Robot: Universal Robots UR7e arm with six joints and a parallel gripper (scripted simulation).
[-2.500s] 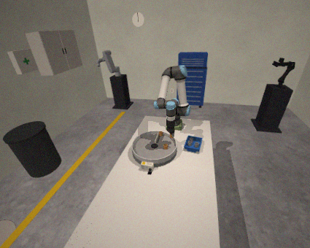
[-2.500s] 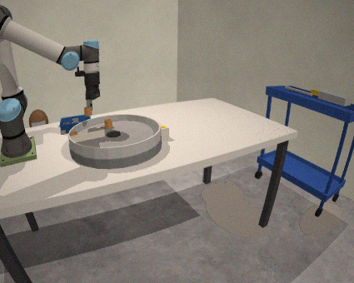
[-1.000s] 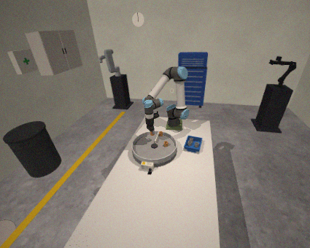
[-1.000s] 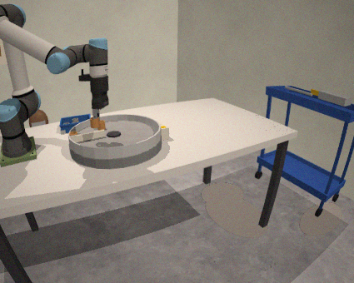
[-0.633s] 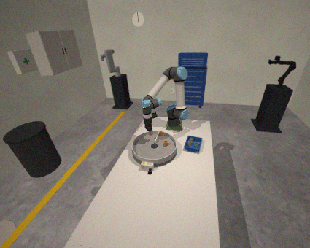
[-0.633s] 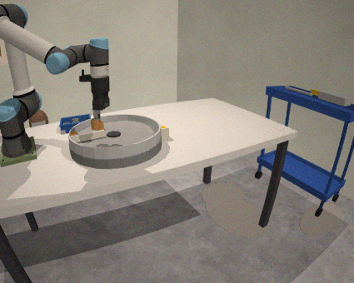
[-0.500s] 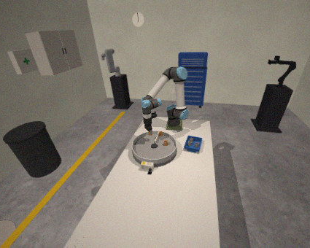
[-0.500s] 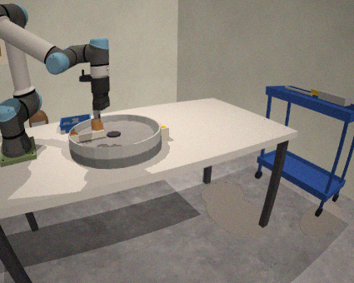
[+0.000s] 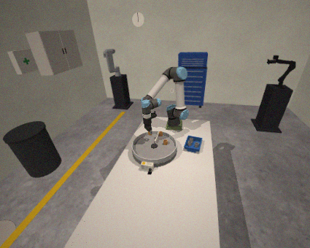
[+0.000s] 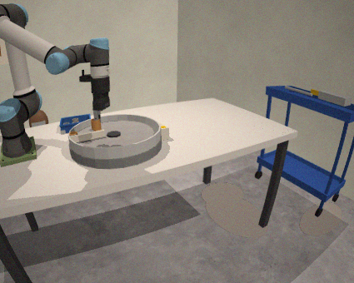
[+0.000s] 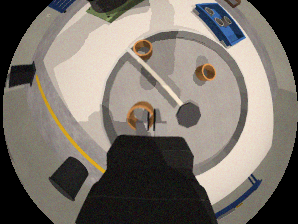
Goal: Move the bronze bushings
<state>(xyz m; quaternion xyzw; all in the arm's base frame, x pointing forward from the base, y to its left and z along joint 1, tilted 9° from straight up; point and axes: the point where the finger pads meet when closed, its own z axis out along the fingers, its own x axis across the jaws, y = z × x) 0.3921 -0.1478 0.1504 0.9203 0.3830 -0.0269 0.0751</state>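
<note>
The grey turntable lies 80 mm ahead of my hand, 50 mm to the left of it and 100 mm below it. Also, from my hand: blue crate: 50 mm behind, 410 mm to the left, 130 mm below.
</note>
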